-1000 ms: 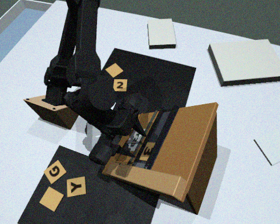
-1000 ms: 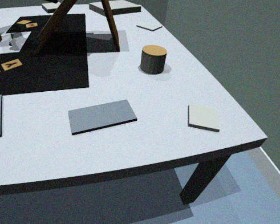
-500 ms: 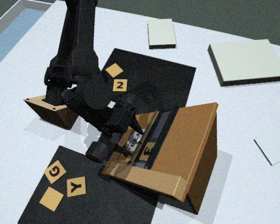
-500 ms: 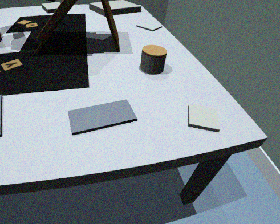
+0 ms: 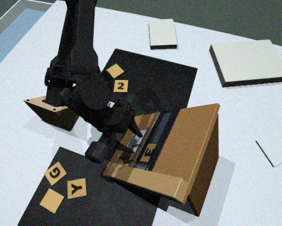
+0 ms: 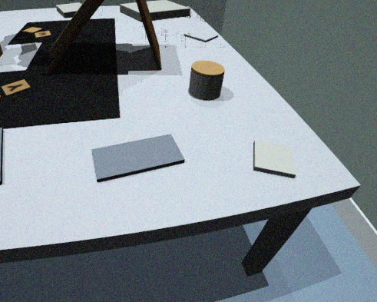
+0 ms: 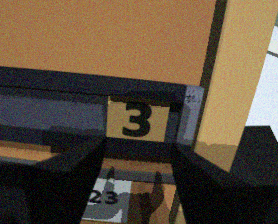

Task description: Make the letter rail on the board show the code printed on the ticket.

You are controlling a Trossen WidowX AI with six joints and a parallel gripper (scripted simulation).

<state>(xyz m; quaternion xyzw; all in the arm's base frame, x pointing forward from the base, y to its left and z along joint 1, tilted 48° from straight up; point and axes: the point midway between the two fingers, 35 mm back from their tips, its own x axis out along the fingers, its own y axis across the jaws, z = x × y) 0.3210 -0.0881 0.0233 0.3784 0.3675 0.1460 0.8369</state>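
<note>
The letter tile is 25 cm to the left of my gripper tip, 20 cm behind it and 18 cm below it. Also, from my gripper tip: white ticket: 11 cm below, 4 cm to the left, 3 cm behind; then lidded cylinder: 33 cm ahead, 20 cm to the right, 15 cm below; then blank tile: 23 cm to the right, 20 cm behind, 18 cm below.
</note>
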